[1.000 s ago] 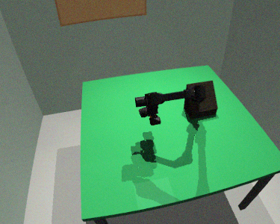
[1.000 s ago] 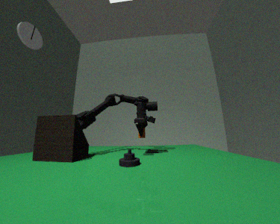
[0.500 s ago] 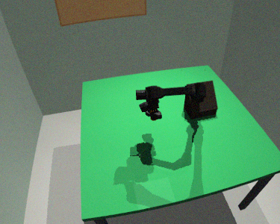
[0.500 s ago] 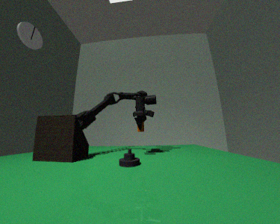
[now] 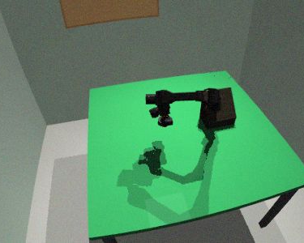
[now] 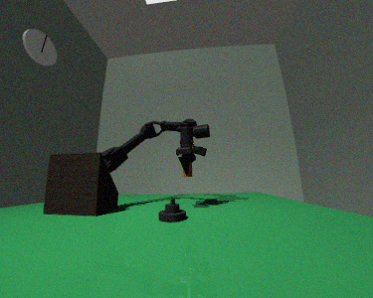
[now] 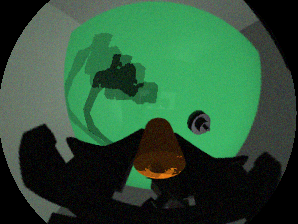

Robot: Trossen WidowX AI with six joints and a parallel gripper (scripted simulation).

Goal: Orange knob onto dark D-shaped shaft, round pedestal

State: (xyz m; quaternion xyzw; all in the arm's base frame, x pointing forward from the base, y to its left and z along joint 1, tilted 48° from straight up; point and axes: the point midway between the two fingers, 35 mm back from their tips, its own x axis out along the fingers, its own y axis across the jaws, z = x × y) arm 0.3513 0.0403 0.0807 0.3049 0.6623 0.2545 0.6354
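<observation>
My gripper tip is 170 mm to the left of the dark round pedestal, 110 mm above it and 40 mm past it. Round my gripper tip: orange knob 20 mm above.
</observation>
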